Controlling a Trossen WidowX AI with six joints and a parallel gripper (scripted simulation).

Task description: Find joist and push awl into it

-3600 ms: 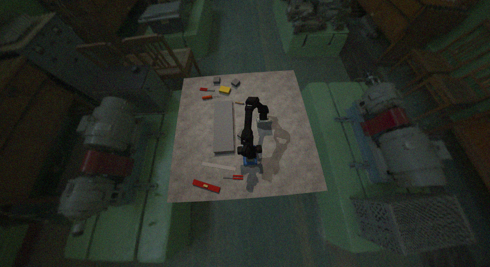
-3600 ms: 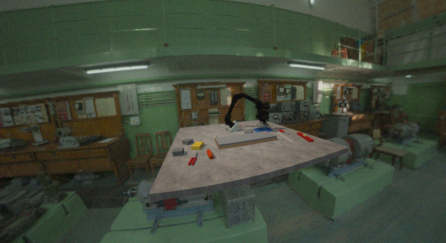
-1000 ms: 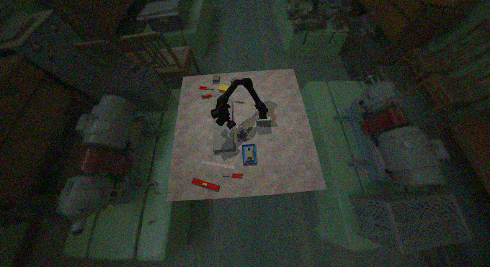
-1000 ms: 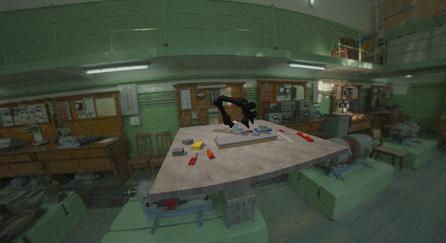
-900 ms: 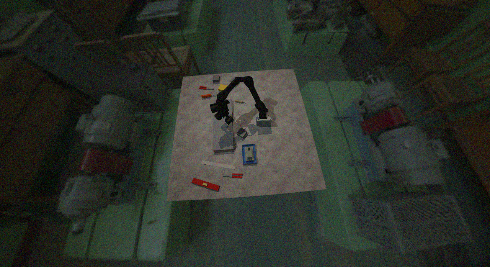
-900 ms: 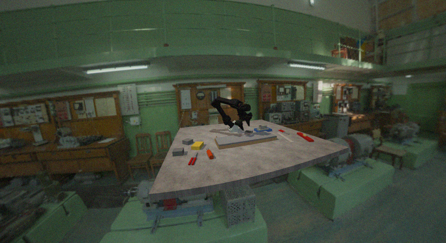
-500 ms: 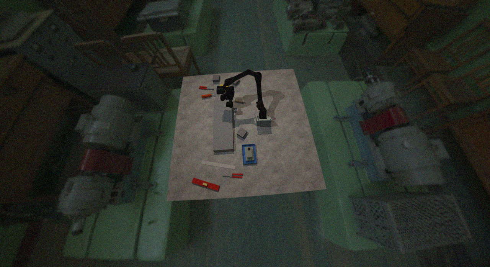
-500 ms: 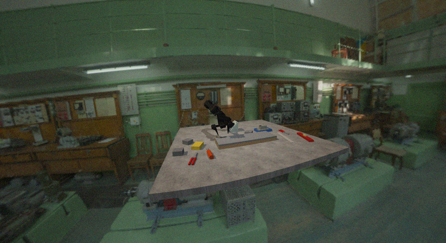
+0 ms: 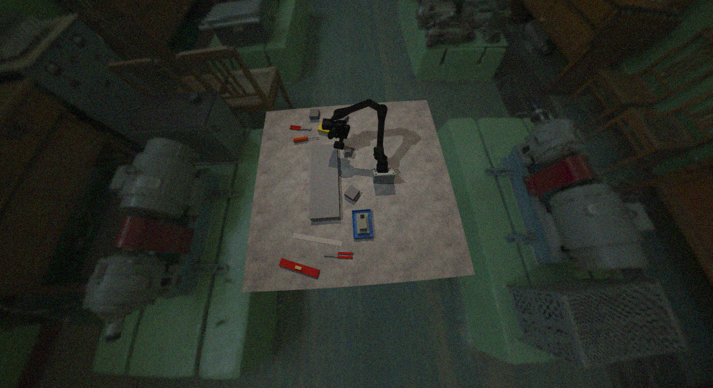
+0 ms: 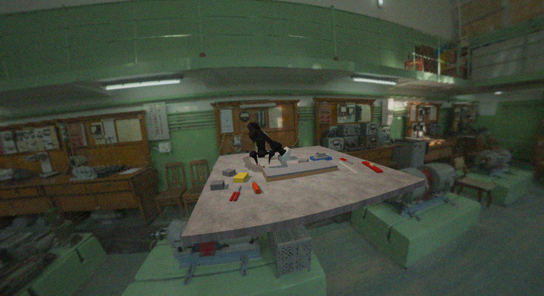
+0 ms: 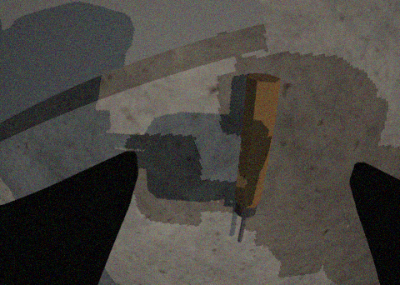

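The awl is 50 mm behind my gripper tip and 40 mm below it. From my gripper tip the other things lie so: dark display: 120 mm behind, 510 mm to the left, 10 mm above; then yellow block: 140 mm ahead, 170 mm to the right, 40 mm below; then stud finder: 120 mm behind, 520 mm to the left.
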